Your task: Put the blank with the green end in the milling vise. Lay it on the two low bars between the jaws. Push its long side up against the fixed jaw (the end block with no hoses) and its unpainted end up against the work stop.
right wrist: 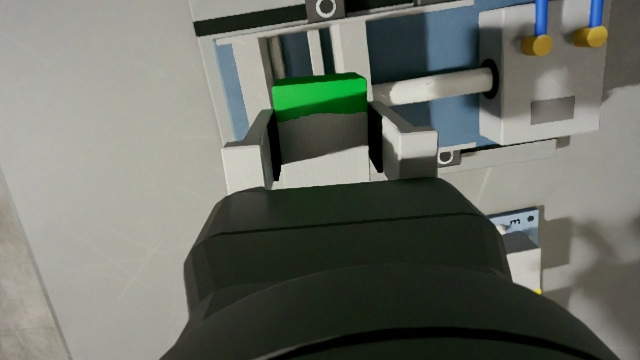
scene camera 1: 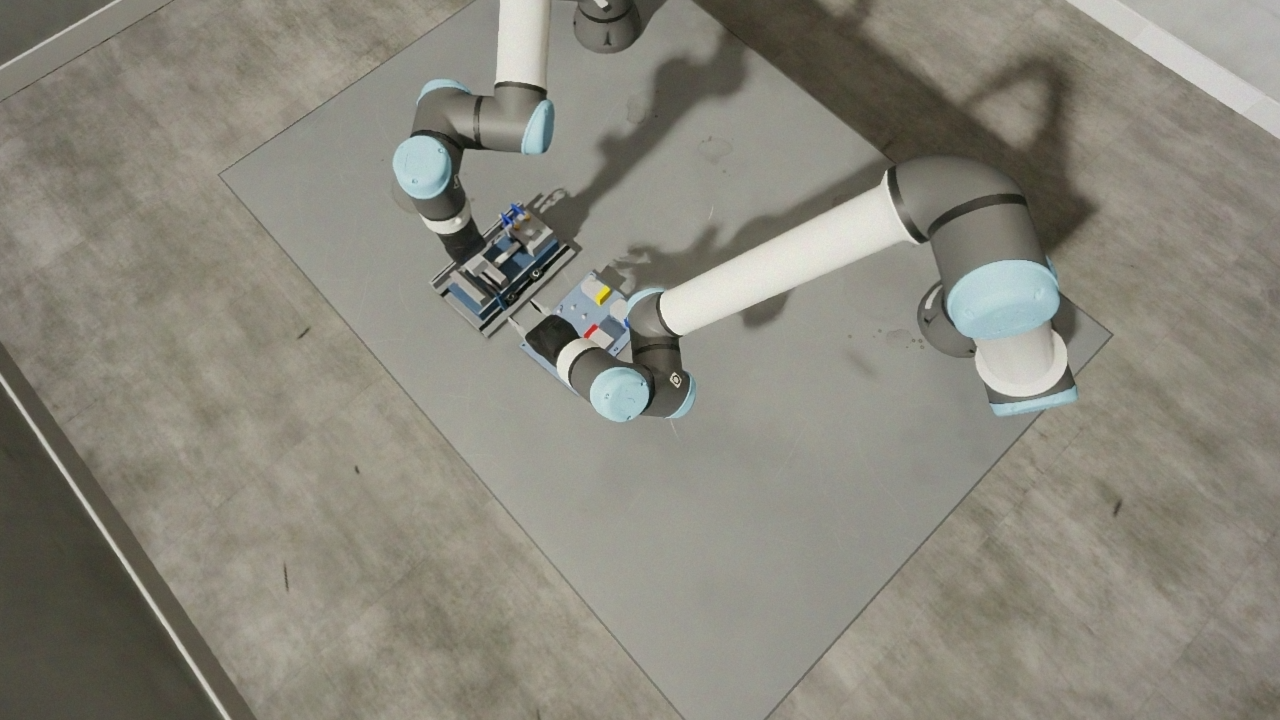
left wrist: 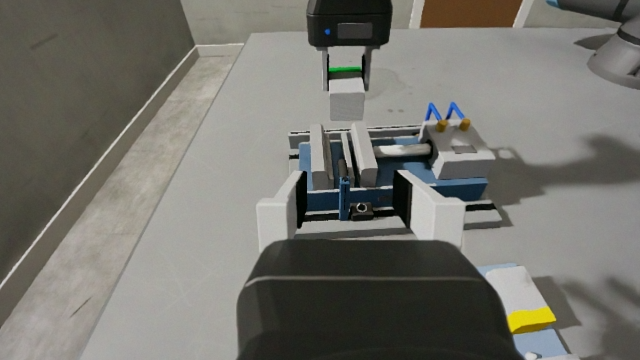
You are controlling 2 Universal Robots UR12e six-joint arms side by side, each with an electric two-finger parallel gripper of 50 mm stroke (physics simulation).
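The blank with the green end (left wrist: 346, 102) (right wrist: 320, 132) is in my right gripper (left wrist: 345, 86) (right wrist: 322, 129), which is shut on it. It hangs above the vise (left wrist: 325, 201) (right wrist: 400, 45), roughly level, its unpainted end towards the left wrist camera. In the left wrist view, the fixed jaw (left wrist: 318, 157) is at the vise's left, the moving jaw (left wrist: 364, 155) beside it, low bars (left wrist: 348, 152) between them. The blue work stop (left wrist: 344, 199) stands at the near side; it is hidden in the right wrist view. My left gripper (scene camera 1: 526, 313) (left wrist: 349, 188) is open and empty, near the vise's near side.
A block with blue hoses (left wrist: 460, 150) (right wrist: 555, 75) stands at the vise's far end from the fixed jaw. The light blue tray (scene camera 1: 537, 354) (right wrist: 531, 230) lies beside the vise, partly under my left arm. It bears a yellow-ended blank (scene camera 1: 602, 294) (left wrist: 520, 295) and a red-ended blank (scene camera 1: 591, 332).
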